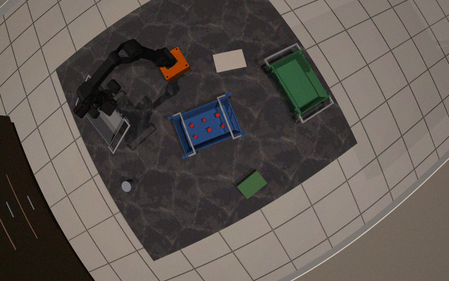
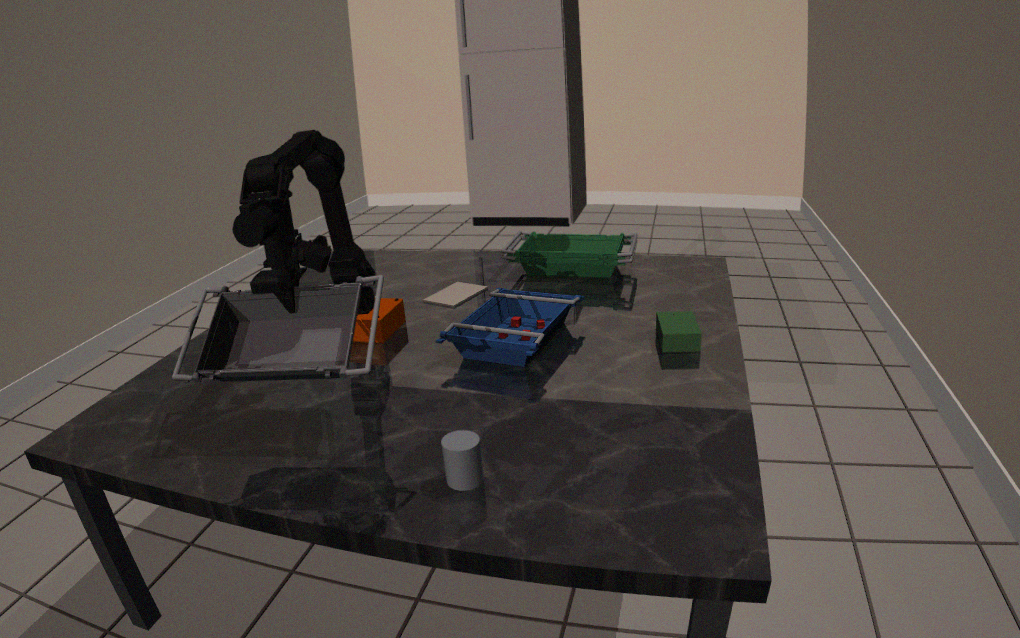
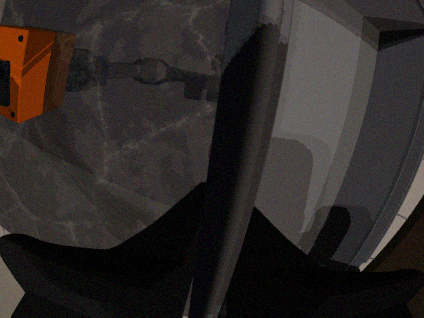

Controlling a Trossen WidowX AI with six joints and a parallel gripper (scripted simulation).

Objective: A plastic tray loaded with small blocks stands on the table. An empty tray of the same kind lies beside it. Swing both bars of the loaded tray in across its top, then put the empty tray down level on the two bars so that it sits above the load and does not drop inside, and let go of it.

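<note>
Right now the grey tray is 1 cm ahead of my gripper tip, 8 cm to the right of it and 1 cm below it. Round my gripper tip: green block 71 cm ahead, 26 cm to the left, 16 cm below; then grey cylinder 34 cm ahead, 23 cm to the right, 14 cm below; then beige sheet 18 cm ahead, 56 cm to the left, 18 cm below.
</note>
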